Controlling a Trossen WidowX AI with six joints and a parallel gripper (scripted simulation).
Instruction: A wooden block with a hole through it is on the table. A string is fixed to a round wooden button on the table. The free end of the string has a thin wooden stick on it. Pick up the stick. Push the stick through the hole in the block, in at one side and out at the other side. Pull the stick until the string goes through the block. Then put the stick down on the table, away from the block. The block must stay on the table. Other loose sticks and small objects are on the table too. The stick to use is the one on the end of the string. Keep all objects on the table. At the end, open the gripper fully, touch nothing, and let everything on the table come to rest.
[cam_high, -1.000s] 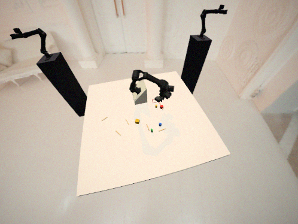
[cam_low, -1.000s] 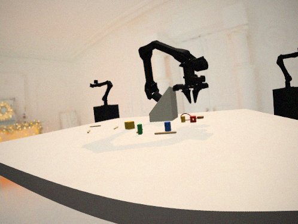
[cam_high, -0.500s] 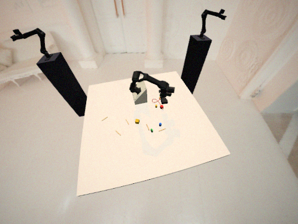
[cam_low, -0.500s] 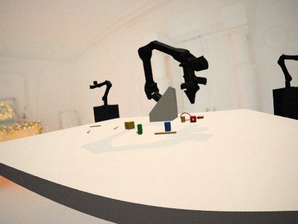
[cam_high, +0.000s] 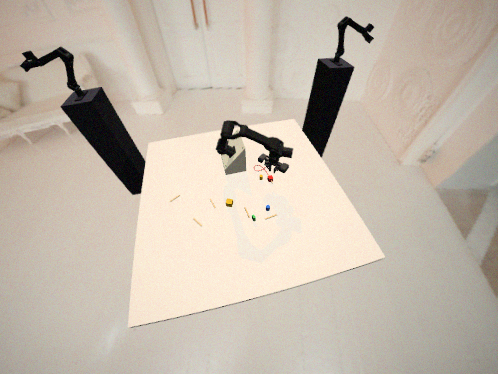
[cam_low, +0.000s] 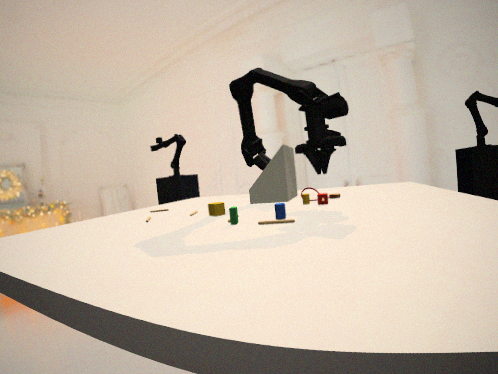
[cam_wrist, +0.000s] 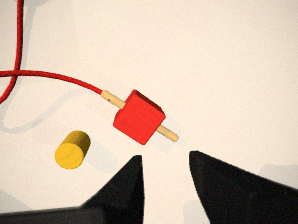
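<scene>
Now: the red block 8 cm below my gripper tip and 1 cm behind it. The rest, counted from my gripper tip: blue cylinder 21 cm ahead, 8 cm to the right, 7 cm below; yellow round button 7 cm below, 6 cm to the right, 3 cm behind; round wooden button 16 cm behind, 8 cm below, 2 cm to the left.
</scene>
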